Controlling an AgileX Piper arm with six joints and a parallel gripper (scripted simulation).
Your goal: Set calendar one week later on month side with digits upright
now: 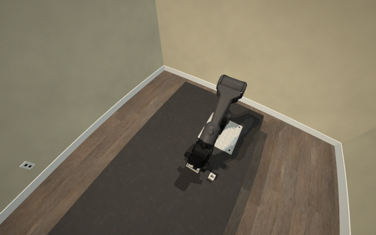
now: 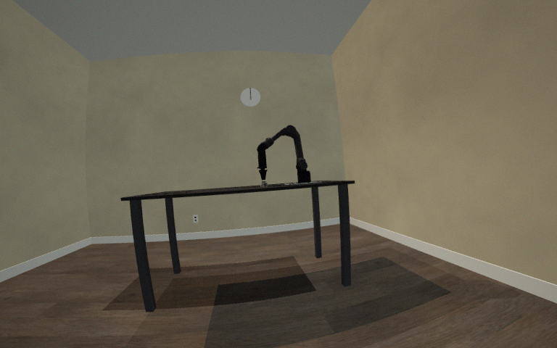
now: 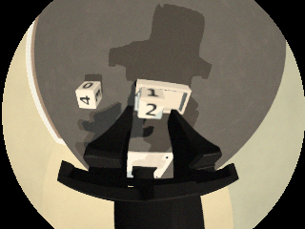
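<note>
Right now my hand is 20 mm to the left of the white tray and 40 mm above it.
</note>
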